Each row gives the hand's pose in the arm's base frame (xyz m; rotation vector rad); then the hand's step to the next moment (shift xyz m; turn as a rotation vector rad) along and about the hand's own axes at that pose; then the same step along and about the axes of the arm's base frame.
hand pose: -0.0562 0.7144 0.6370 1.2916 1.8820 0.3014
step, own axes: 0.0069 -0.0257 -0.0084 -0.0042 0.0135 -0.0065
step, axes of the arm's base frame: -0.0243 -0.0035 -0.0133 0.0049 0.0040 0.0142
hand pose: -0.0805 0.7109 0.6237 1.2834 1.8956 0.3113
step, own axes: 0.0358 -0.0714 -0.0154 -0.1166 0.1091 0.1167
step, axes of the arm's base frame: -0.0643 0.0020 -0.0498 0.1761 -0.0774 0.0459
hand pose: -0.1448 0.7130 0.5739 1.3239 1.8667 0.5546
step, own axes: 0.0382 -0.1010 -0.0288 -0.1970 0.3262 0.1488
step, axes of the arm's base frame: -0.0890 0.0007 -0.0676 0.3436 -0.0751 0.2089
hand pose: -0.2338 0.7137 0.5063 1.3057 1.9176 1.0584
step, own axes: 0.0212 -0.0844 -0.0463 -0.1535 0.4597 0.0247
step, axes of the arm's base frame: -0.0848 -0.0107 -0.0491 0.2912 -0.0425 0.3858
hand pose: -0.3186 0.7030 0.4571 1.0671 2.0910 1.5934
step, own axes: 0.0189 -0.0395 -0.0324 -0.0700 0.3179 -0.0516
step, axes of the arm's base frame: -0.0481 -0.0134 -0.0218 0.1334 -0.0515 0.2969
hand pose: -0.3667 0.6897 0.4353 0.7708 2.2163 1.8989
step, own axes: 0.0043 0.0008 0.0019 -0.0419 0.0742 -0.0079
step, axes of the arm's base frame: -0.0027 0.0037 0.0014 0.0549 -0.0199 0.0626
